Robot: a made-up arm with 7 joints.
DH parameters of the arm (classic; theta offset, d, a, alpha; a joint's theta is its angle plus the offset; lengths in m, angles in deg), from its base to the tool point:
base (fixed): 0 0.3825 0.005 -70
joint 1: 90 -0.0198 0.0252 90
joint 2: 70 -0.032 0.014 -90
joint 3: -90 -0.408 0.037 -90
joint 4: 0 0.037 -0.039 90
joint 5: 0 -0.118 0.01 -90
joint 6: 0 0.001 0.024 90
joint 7: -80.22 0 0.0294 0
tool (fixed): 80.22 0.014 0 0
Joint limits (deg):
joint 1: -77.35..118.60
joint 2: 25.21..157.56
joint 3: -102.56..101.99
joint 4: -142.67..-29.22
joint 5: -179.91..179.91
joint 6: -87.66..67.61
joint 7: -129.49..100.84
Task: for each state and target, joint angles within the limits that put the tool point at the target. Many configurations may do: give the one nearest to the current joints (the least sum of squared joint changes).
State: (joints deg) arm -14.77 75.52 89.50 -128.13 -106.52 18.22 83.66
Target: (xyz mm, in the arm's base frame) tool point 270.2 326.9 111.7
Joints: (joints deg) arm -33.80 27.87 80.39 -99.97 -117.07 15.31 79.01
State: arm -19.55 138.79 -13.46 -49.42 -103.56 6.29 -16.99
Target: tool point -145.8 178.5 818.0
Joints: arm -32.44 157.56 -4.61 -59.57 -100.61 0.29 -22.34
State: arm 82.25 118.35 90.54 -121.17 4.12 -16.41 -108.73
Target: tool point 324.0 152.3 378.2
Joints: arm 107.44 151.32 76.99 -140.83 3.55 -16.69 -105.93
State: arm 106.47 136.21 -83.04 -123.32 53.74 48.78 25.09
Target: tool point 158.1 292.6 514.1
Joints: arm 64.95 157.56 -83.31 -108.15 50.74 35.84 15.31
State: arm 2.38 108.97 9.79 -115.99 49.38 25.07 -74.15
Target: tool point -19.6 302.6 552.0
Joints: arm -21.61 101.22 58.03 -136.64 54.49 29.29 -70.28
